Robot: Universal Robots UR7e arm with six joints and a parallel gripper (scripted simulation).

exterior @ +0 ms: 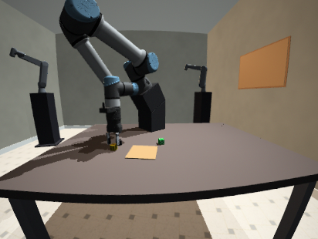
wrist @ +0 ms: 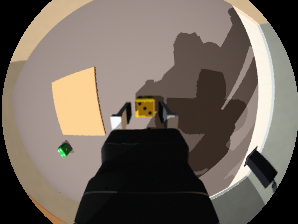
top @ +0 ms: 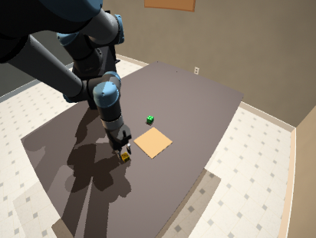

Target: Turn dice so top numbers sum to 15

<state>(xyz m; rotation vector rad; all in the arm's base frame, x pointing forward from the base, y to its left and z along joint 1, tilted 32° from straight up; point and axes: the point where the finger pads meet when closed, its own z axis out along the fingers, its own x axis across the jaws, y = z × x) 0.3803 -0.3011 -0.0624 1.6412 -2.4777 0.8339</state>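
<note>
My gripper is now 30 mm above the yellow die. Round my hand: black die (60 mm behind, 30 mm to the left, 30 mm below); green die (270 mm to the left, 30 mm below); tan mat (70 mm ahead, 140 mm to the left, 50 mm below).
</note>
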